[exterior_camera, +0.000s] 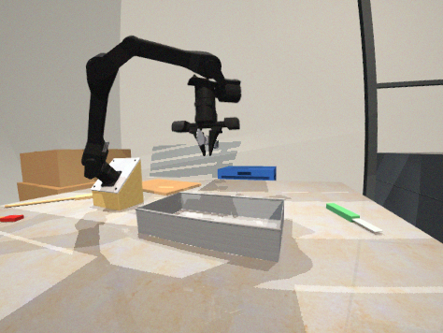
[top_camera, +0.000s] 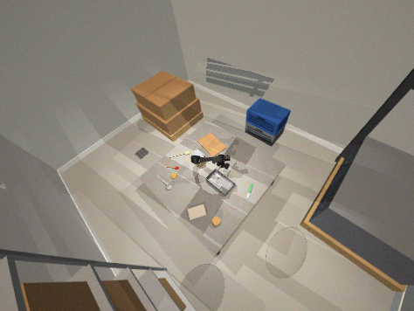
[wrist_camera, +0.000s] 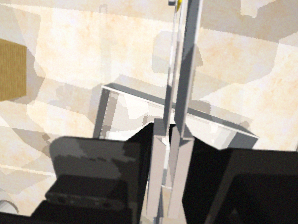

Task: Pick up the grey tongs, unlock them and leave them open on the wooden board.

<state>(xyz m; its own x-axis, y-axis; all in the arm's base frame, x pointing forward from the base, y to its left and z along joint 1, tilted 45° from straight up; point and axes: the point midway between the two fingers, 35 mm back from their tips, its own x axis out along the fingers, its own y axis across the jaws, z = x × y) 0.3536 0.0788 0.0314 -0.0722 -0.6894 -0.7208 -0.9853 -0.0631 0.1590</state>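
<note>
Right now my gripper tip is 390 mm past the wooden board, 300 mm to the right of it and 160 mm above it. The rest, counted from my gripper tip: green-handled tool 380 mm ahead, 160 mm below; then pale board 60 mm ahead, 530 mm to the right, 150 mm below; then grey roasting tin 50 mm ahead, 100 mm to the right, 140 mm below.
</note>
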